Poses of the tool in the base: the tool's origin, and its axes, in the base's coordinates. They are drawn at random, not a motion.
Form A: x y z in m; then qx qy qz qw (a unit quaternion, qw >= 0).
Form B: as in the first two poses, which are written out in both.
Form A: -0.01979 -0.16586 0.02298 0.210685 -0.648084 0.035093 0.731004
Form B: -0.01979 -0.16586 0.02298 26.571 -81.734 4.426
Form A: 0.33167 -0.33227 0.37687 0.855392 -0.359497 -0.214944 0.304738
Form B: 0.33167 -0.33227 0.37687 129.790 -54.547 -32.614
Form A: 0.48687 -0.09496 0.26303 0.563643 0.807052 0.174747 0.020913
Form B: 0.48687 -0.09496 0.26303 100.127 143.366 31.042
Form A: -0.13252 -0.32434 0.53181 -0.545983 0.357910 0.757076 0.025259
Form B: -0.13252 -0.32434 0.53181 -96.727 63.408 134.125
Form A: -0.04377 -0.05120 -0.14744 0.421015 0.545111 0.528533 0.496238
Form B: -0.04377 -0.05120 -0.14744 58.433 75.657 73.356
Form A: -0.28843 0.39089 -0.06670 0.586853 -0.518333 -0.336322 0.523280
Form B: -0.28843 0.39089 -0.06670 80.501 -71.102 -46.135
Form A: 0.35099 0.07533 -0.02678 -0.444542 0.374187 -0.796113 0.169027
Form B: 0.35099 0.07533 -0.02678 -72.408 60.948 -129.672
